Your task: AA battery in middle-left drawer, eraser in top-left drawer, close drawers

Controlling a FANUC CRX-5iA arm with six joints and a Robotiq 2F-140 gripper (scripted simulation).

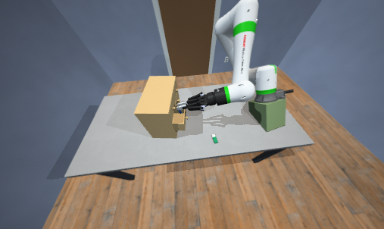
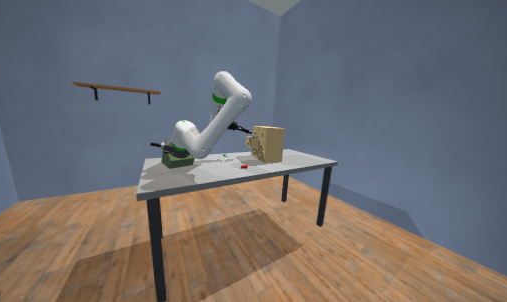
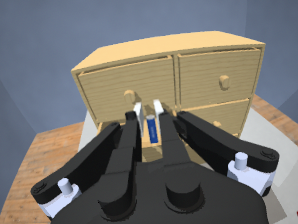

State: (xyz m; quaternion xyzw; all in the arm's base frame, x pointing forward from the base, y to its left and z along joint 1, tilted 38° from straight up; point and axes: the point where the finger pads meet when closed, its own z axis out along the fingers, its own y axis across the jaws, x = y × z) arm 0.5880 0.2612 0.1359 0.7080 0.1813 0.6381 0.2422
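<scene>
Right now the blue AA battery is 20 mm ahead of my hand and 50 mm below it. Also, from my hand: red block 170 mm behind, 300 mm to the right, 240 mm below.
</scene>
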